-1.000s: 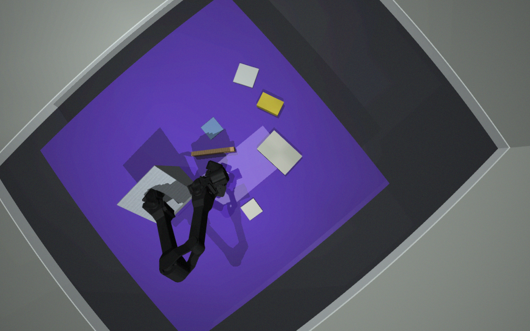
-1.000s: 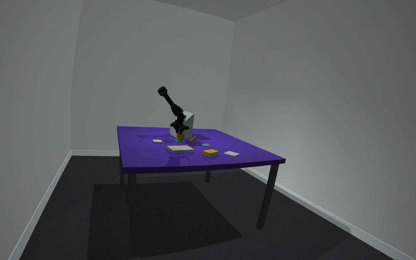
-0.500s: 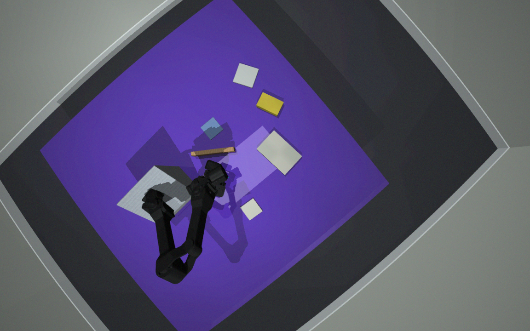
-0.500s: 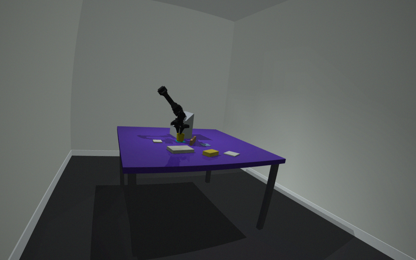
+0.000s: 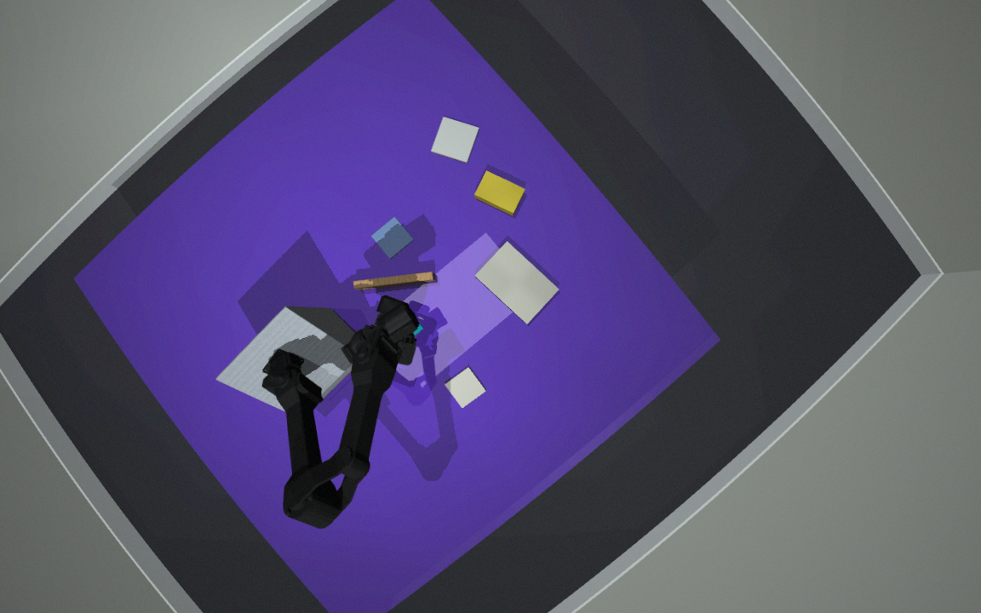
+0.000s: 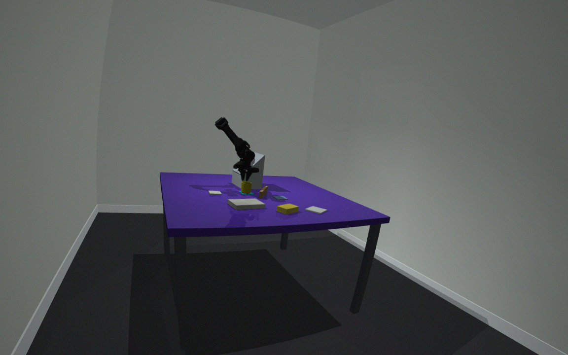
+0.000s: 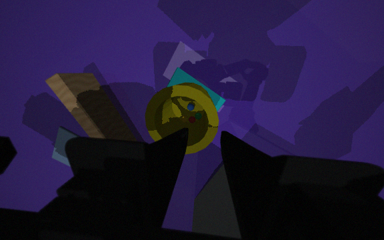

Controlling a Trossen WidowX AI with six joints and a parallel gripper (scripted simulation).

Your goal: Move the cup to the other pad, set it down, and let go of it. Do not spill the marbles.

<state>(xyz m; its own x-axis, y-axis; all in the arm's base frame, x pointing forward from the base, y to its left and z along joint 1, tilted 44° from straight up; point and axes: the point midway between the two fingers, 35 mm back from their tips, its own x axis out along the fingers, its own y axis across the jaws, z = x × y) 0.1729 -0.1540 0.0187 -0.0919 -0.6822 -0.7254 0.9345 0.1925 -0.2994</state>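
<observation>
Now: gripper tip 40 mm above the yellow cup and 20 mm short of it. The rest, counted from my gripper tip: small marble (60 mm below, 20 mm to the left, 20 mm ahead); teal pad (90 mm below, 20 mm ahead, 10 mm to the left); wooden bar (100 mm ahead, 90 mm to the left, 60 mm below).
</observation>
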